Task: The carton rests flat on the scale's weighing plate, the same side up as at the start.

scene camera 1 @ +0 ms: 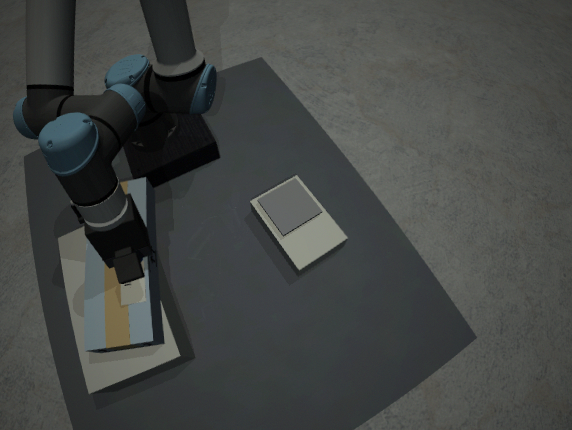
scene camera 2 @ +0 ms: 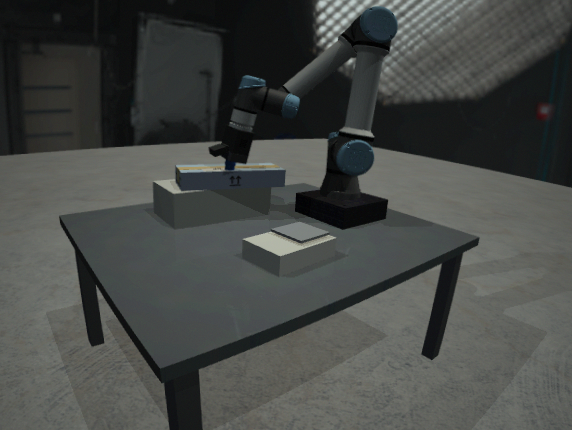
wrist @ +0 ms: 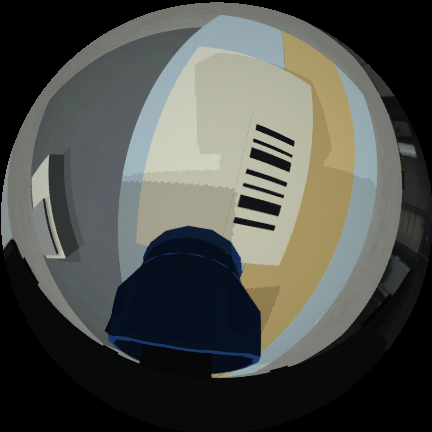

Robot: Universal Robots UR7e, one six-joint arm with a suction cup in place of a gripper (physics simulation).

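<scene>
The carton, long and pale blue with an orange stripe and a white barcode label, lies about level over the pale block, label side up. Arrows on its long side point up in scene camera 2. One end overhangs the block. Whether its underside touches the block is hard to tell. My suction cup is on the carton's top, at the edge of the label; the wrist hides it in scene camera 1. The scale stands apart, its grey weighing plate bare.
The pale block stands on the dark table. The arm's black base is beyond the carton's overhanging end. The scale is between the block and the table's far long edge in scene camera 1.
</scene>
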